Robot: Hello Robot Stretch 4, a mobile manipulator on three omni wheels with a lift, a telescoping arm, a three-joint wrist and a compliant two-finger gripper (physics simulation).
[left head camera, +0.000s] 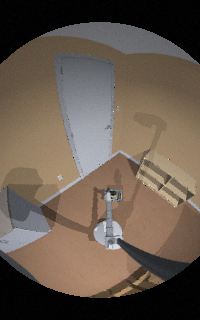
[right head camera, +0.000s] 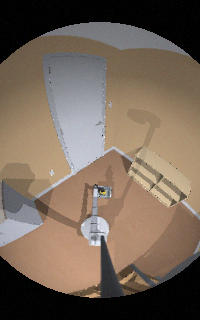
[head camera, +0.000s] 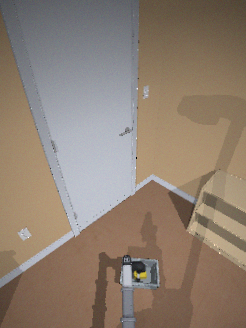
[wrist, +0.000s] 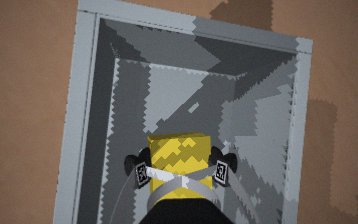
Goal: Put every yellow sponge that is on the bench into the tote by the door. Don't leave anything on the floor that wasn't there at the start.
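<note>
A yellow sponge (wrist: 180, 150) (head camera: 140, 275) (left head camera: 113, 196) (right head camera: 103, 192) is held between the two fingertips of my gripper (wrist: 180, 159). The fingertips press on its left and right sides. The grey open-topped tote (wrist: 77, 100) (head camera: 158, 274) stands on the floor near the door. The sponge and fingers are over or inside the tote's opening, within its rim in the wrist view; their exact height above its bottom is hard to tell. The gripper body hides the sponge's near end and the tote's near wall. No other sponge can be made out in the visible part of the tote.
The grey door (head camera: 85, 100) (left head camera: 87, 110) (right head camera: 77, 100) is shut beyond the tote. A pale wooden shelf unit (head camera: 227, 185) (left head camera: 175, 167) (right head camera: 165, 167) stands to the right by the wall. A grey box-like cabinet (left head camera: 30, 235) (right head camera: 20, 230) is at the left. Wooden furniture shows at the lower edge of both side head views.
</note>
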